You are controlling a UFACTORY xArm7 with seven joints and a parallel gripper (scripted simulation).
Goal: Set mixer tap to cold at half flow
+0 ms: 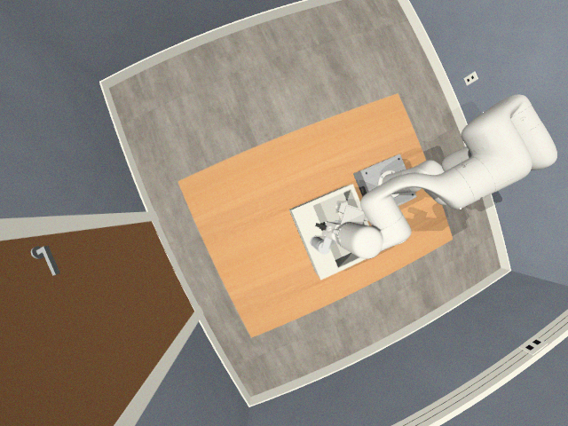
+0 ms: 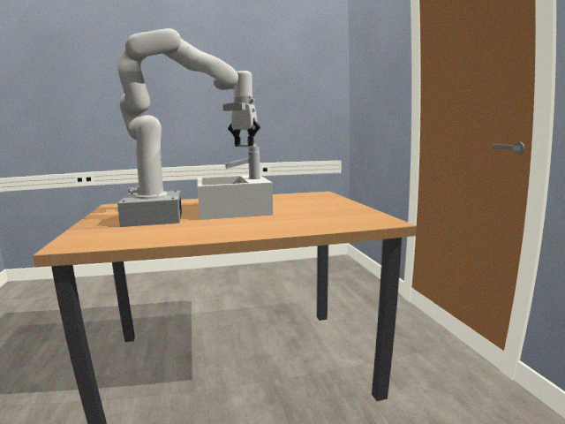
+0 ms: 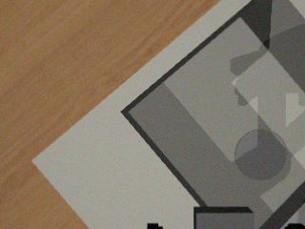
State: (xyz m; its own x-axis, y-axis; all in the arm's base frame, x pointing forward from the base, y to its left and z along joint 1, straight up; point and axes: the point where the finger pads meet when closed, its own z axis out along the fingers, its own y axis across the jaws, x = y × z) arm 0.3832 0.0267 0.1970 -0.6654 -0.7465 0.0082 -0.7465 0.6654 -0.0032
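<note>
The lever is 2 cm ahead of my hand, 2 cm to the left of it and 2 cm below it. The rest, counted from my hand: white sink block: 7 cm behind, 6 cm to the left, 25 cm below.
</note>
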